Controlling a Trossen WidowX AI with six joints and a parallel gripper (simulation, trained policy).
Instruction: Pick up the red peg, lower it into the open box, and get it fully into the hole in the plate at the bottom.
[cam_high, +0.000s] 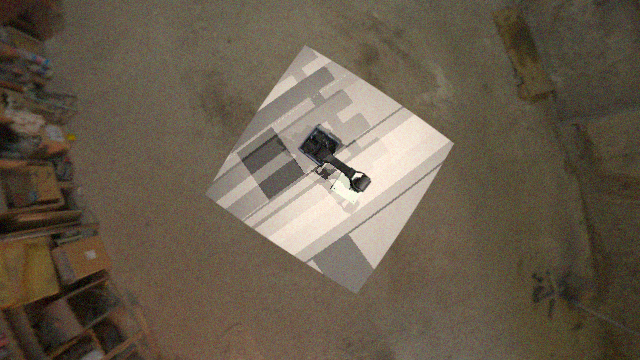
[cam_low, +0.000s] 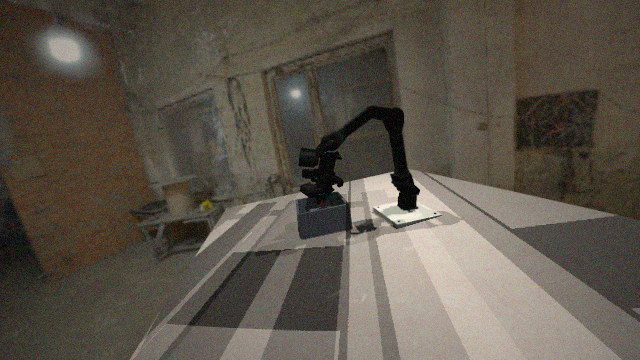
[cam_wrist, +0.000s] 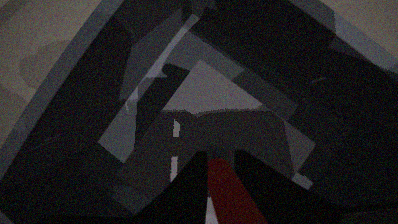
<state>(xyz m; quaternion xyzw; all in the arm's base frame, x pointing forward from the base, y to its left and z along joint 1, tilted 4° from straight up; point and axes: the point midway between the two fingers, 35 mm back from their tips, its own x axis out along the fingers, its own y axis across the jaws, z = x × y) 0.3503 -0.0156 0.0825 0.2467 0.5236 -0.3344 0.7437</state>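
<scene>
My gripper tip is now 1 cm past the red peg, 1 cm to the right of it and 3 cm below it. From my gripper tip the other things lie so: box: 1 cm to the left, 6 cm below; plate: 1 cm to the left, 4 cm below.
</scene>
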